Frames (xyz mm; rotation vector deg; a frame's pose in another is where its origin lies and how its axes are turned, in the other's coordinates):
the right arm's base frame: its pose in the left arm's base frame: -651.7 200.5 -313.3 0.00 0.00 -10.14
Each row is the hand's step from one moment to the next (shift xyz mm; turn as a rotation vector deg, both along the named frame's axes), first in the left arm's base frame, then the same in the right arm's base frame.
Working: the left arm's base frame: its pose in the right arm's base frame: 676.8 -82.6 313.3 0.00 0.00 10.14

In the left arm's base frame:
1: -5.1 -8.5 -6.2 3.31 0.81 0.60
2: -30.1 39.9 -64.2 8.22 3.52 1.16
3: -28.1 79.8 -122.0 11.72 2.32 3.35
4: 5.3 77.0 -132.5 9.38 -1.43 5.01
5: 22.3 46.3 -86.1 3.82 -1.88 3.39
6: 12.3 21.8 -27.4 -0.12 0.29 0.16
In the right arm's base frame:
1: -3.5 -9.3 -6.2 3.12 1.38 0.60
2: -36.7 34.0 -64.2 7.47 4.91 1.16
3: -41.7 73.6 -122.0 11.13 4.35 3.35
4: -8.3 76.7 -132.5 9.49 0.24 5.01
5: 13.8 49.5 -86.1 4.09 -1.18 3.39
6: 8.3 23.6 -27.4 -0.17 0.26 0.16

